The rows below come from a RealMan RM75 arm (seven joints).
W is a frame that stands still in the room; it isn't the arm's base.
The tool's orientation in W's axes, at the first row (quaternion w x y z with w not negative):
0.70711 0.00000 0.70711 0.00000
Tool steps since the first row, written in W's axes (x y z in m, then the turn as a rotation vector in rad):
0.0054 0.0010 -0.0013 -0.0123 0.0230 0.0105
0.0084 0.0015 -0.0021 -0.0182 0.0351 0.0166
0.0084 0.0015 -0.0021 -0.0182 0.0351 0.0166
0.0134 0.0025 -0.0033 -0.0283 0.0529 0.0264
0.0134 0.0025 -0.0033 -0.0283 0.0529 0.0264
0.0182 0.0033 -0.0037 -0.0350 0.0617 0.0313
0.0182 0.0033 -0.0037 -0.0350 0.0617 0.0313
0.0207 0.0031 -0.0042 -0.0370 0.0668 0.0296
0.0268 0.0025 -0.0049 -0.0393 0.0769 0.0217
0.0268 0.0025 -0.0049 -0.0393 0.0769 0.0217
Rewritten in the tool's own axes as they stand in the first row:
0.0013 0.0010 0.0054 -0.0105 0.0230 -0.0123
0.0021 0.0015 0.0084 -0.0166 0.0351 -0.0182
0.0021 0.0015 0.0084 -0.0166 0.0351 -0.0182
0.0033 0.0025 0.0134 -0.0264 0.0529 -0.0283
0.0033 0.0025 0.0134 -0.0264 0.0529 -0.0283
0.0037 0.0033 0.0182 -0.0313 0.0617 -0.0350
0.0037 0.0033 0.0182 -0.0313 0.0617 -0.0350
0.0042 0.0031 0.0207 -0.0296 0.0668 -0.0370
0.0049 0.0025 0.0268 -0.0217 0.0769 -0.0393
0.0049 0.0025 0.0268 -0.0217 0.0769 -0.0393

